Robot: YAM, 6 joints.
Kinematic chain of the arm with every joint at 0, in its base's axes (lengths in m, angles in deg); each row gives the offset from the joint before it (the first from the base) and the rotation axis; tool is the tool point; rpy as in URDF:
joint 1: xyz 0 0 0.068 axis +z
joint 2: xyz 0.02 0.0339 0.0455 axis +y
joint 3: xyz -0.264 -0.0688 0 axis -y
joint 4: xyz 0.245 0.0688 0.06 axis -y
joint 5: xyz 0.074 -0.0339 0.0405 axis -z
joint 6: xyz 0.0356 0 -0.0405 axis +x
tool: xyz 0 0 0 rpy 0 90 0
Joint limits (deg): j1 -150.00..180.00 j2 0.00..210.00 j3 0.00..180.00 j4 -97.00..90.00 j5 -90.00..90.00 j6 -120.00..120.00
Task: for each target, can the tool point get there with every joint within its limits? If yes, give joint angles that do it. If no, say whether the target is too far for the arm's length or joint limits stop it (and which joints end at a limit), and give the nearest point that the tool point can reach.
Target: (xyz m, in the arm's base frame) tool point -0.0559 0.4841 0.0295
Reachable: yes | joints 99.97 144.45 84.41 24.51 53.85 90.91
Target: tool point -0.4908 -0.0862 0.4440
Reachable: yes | joints 12.55 28.62 155.12 28.61 -39.24 -42.25
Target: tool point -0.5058 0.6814 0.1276
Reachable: no: too far | nearest point -0.3849 0.5185 0.1241 | short by 0.203 m
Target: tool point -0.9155 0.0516 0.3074
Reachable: no: too far | nearest point -0.6307 0.0355 0.2457 | short by 0.292 m
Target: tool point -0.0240 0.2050 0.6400
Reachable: yes | joints -78.22 56.20 163.48 -46.74 -31.06 -2.25
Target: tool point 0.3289 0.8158 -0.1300
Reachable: no: too far | nearest point 0.2326 0.5770 -0.0571 | short by 0.268 m
